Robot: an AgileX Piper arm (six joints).
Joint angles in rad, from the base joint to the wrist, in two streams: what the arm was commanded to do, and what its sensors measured. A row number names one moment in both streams.
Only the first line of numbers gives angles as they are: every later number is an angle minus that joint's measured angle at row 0.
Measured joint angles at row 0:
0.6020, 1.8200, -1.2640, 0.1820, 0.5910, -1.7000
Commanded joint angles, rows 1 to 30:
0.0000, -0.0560, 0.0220, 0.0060, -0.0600, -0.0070
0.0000, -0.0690, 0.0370, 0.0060, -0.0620, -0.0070
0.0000, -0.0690, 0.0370, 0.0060, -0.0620, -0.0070
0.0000, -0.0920, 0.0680, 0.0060, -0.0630, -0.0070
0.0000, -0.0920, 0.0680, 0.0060, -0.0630, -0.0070
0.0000, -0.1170, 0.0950, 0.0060, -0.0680, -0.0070
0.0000, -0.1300, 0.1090, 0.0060, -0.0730, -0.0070
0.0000, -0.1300, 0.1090, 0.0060, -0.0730, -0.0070
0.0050, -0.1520, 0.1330, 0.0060, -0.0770, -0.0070
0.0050, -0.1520, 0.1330, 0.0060, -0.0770, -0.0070
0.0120, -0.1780, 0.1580, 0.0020, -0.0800, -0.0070
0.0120, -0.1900, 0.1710, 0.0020, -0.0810, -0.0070
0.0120, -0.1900, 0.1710, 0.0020, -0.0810, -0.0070
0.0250, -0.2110, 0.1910, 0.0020, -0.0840, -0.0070
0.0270, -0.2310, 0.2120, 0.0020, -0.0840, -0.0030
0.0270, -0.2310, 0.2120, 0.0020, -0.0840, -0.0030
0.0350, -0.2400, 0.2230, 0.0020, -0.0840, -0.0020
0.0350, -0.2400, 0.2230, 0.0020, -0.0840, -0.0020
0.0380, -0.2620, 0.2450, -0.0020, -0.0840, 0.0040
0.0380, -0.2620, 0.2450, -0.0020, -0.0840, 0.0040
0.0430, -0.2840, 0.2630, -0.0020, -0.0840, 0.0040
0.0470, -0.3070, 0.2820, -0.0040, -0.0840, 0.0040
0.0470, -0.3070, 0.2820, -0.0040, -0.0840, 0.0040
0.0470, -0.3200, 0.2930, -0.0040, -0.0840, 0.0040
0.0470, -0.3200, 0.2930, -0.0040, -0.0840, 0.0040
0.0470, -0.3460, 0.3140, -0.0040, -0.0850, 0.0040
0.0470, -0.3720, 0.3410, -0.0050, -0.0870, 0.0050
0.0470, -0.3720, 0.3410, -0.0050, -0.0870, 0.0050
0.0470, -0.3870, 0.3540, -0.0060, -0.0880, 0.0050
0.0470, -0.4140, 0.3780, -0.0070, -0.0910, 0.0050
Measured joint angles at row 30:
0.0450, -0.3620, 0.3550, -0.0140, -0.0320, 0.0020
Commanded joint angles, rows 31 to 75:
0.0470, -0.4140, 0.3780, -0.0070, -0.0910, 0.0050
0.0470, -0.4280, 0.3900, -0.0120, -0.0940, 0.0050
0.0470, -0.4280, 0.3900, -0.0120, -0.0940, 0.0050
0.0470, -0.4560, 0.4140, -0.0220, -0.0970, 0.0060
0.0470, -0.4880, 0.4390, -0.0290, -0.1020, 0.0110
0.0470, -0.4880, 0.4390, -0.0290, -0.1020, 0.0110
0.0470, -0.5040, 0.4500, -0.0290, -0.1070, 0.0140
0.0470, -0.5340, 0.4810, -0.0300, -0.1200, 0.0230
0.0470, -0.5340, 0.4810, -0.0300, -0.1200, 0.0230
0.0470, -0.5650, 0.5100, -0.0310, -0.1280, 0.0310
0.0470, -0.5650, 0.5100, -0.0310, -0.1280, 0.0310
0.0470, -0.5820, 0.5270, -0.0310, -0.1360, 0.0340
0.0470, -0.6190, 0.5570, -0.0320, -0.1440, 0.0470
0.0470, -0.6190, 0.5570, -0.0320, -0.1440, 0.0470
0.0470, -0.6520, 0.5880, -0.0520, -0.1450, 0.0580
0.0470, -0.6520, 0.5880, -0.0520, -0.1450, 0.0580
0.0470, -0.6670, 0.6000, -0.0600, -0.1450, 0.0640
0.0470, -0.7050, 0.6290, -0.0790, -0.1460, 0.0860
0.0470, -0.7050, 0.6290, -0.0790, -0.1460, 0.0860
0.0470, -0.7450, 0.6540, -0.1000, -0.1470, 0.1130
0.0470, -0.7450, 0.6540, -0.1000, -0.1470, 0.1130
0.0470, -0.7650, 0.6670, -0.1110, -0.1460, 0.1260
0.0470, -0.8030, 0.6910, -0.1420, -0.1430, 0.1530
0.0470, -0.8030, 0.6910, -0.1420, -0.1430, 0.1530
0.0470, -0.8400, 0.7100, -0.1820, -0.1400, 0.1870
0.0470, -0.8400, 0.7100, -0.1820, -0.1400, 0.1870
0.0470, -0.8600, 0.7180, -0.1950, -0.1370, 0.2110
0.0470, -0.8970, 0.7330, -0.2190, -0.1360, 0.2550
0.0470, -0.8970, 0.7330, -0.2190, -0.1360, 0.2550
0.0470, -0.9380, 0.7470, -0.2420, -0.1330, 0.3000
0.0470, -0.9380, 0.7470, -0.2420, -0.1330, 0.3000
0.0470, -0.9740, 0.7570, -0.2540, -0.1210, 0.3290
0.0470, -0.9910, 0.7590, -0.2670, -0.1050, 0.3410
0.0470, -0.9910, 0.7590, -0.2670, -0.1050, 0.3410
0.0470, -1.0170, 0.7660, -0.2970, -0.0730, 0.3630
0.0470, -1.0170, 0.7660, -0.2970, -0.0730, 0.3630
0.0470, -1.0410, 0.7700, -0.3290, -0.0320, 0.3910
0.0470, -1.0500, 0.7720, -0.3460, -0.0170, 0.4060
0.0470, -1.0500, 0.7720, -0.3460, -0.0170, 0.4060
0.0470, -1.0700, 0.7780, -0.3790, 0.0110, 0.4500
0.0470, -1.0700, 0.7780, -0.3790, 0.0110, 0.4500
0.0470, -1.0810, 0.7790, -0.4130, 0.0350, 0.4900
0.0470, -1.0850, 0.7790, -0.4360, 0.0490, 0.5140
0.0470, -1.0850, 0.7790, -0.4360, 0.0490, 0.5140
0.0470, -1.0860, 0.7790, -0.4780, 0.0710, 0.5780
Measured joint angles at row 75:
0.0460, -1.0670, 0.7890, -0.4020, 0.1000, 0.4950
